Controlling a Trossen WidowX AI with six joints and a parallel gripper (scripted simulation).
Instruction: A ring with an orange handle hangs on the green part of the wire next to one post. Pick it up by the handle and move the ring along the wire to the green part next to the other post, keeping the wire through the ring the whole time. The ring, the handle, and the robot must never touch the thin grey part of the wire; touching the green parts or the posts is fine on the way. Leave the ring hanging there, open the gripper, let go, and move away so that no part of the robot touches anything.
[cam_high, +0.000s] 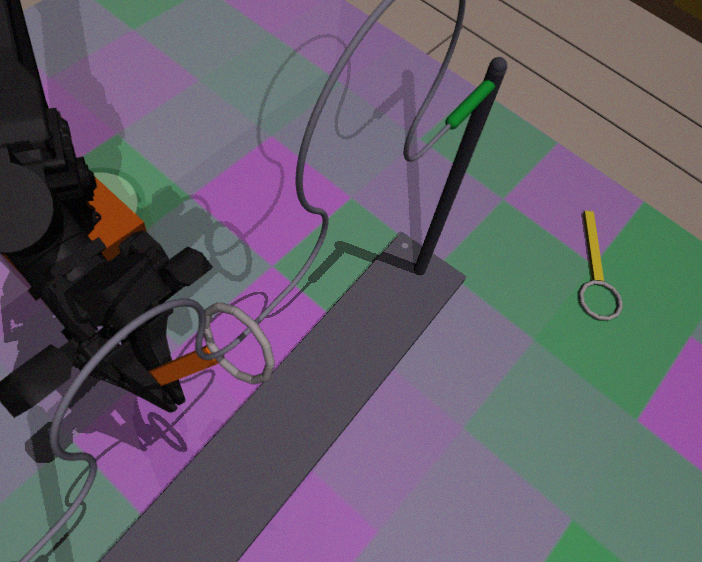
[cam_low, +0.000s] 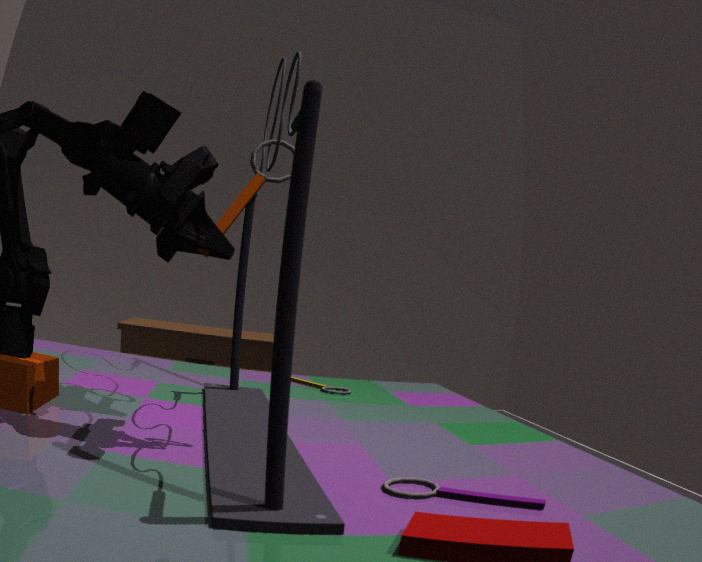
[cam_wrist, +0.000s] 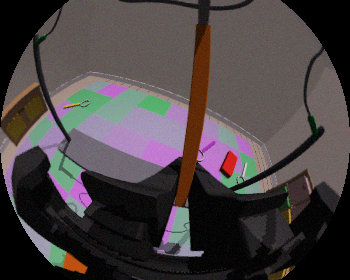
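My gripper tip is now 20 mm short of the orange-handled ring, 20 mm to the right of it and 80 mm below it. From my gripper tip the other things lie so: red block 160 mm ahead, 330 mm to the right, 220 mm below; then purple-handled ring 200 mm ahead, 190 mm to the right, 230 mm below; then yellow-handled ring 310 mm ahead, 510 mm to the left, 230 mm below.
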